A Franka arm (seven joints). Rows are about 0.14 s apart.
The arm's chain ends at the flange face. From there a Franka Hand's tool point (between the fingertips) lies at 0.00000 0.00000 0.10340 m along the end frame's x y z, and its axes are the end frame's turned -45 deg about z.
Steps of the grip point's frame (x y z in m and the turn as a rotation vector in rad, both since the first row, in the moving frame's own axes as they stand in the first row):
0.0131, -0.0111, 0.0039, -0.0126, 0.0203, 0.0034
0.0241, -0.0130, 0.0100, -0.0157, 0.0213, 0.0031
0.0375, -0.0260, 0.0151, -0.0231, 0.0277, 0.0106
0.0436, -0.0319, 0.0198, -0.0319, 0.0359, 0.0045
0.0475, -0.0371, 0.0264, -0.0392, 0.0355, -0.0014
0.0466, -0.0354, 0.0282, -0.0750, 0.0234, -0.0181
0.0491, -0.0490, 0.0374, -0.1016, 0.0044, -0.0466
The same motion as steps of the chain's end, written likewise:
-0.0010, -0.0166, 0.0039, 0.0054, 0.0233, 0.0034
0.0051, -0.0258, 0.0100, 0.0040, 0.0262, 0.0031
0.0044, -0.0446, 0.0152, 0.0033, 0.0359, 0.0106
0.0033, -0.0531, 0.0199, 0.0028, 0.0479, 0.0045
0.0019, -0.0601, 0.0265, -0.0026, 0.0528, -0.0014
0.0007, -0.0617, 0.0285, -0.0365, 0.0696, -0.0181
-0.0078, -0.0763, 0.0379, -0.0687, 0.0750, -0.0466

